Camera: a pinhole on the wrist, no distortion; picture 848 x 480 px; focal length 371.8 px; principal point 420.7 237.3 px. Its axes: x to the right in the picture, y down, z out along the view. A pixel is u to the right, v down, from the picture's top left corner.
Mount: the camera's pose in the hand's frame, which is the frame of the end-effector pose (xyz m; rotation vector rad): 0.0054 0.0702 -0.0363 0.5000 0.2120 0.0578
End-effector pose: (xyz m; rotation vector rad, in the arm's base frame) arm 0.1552 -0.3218 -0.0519 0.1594 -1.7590 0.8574
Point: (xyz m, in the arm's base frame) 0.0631 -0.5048 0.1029
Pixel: 475 111
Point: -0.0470 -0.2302 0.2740
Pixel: outside the picture
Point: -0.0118 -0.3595 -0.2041
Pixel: outside the picture
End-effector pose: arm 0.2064 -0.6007 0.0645 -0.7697 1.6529 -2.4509
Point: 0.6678 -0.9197 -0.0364
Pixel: outside the picture
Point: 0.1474 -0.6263 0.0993
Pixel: 632 27
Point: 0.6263 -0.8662 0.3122
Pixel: 201 250
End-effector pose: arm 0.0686 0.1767 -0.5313 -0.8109 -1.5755 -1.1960
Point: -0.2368 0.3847 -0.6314
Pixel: 327 136
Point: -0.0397 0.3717 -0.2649
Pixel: 716 360
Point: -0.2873 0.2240 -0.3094
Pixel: 670 45
